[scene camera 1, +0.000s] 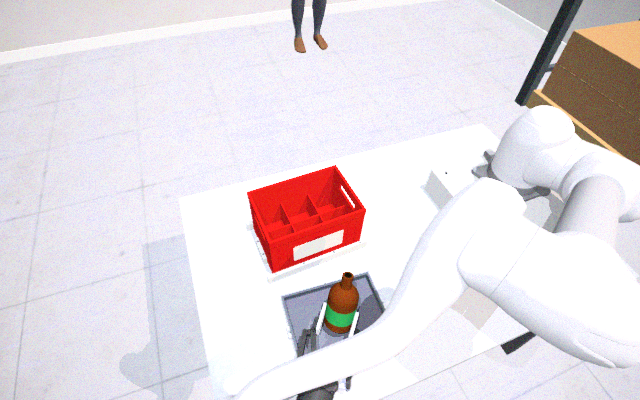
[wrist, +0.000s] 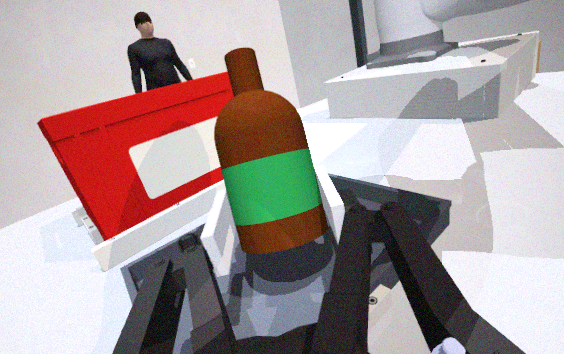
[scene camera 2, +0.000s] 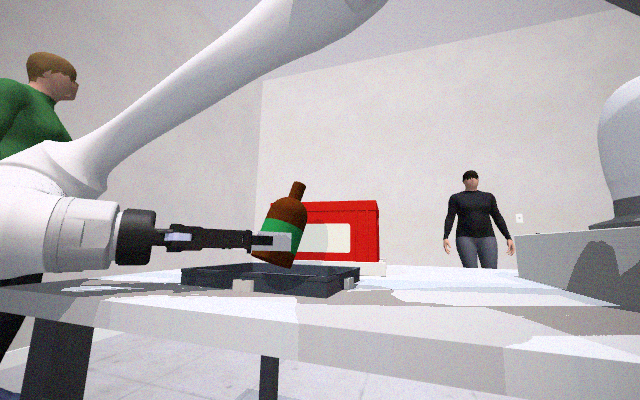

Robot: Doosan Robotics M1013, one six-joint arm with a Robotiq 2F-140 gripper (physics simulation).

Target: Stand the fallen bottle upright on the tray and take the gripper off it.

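Seen in the pictures: gripper, fingertip midpoint: (scene camera 1: 340, 310) (wrist: 274, 193) (scene camera 2: 279, 242); arm's base, origin of the base link: (scene camera 1: 509, 182) (wrist: 411, 58).
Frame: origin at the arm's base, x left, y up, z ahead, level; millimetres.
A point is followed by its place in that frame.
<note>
The brown bottle with a green band (scene camera 1: 342, 302) {x 204, y 36, z 676 mm} (scene camera 2: 283, 225) {x 221, y -8, z 650 mm} (wrist: 270, 185) {x 221, y -14, z 689 mm} is held over the dark tray (scene camera 1: 306, 309) {x 135, y -102, z 740 mm} (scene camera 2: 210, 280) {x 278, y -96, z 741 mm} (wrist: 400, 194) {x 242, y -84, z 556 mm}. Its neck is up, but it is tilted: in scene camera 2 the neck leans right, away from the wrist. My gripper (scene camera 1: 340, 320) {x 193, y -37, z 669 mm} (scene camera 2: 280, 241) {x 193, y -37, z 669 mm} (wrist: 274, 193) {x 193, y -37, z 669 mm} is shut on the bottle, with a white pad on each side around the green band and lower body, and points nearly level. The bottle's base is low, near the tray's rim height in scene camera 2. Whether its lowest edge touches the tray floor cannot be told.
A red crate with dividers (scene camera 1: 280, 252) {x 10, y 11, z 768 mm} (scene camera 2: 366, 230) {x -3, y -4, z 544 mm} (wrist: 90, 175) {x 11, y -1, z 778 mm} stands on a pale base beyond the tray. The white arm passes over the near part of the white table (scene camera 1: 215, 280) {x -35, y -106, z 952 mm}. The robot's base block (scene camera 2: 550, 260) {x 17, y -61, z 203 mm} (wrist: 415, 95) {x 99, y -59, z 203 mm} is at the right. A person (scene camera 2: 472, 215) (wrist: 154, 60) stands beyond the table.
</note>
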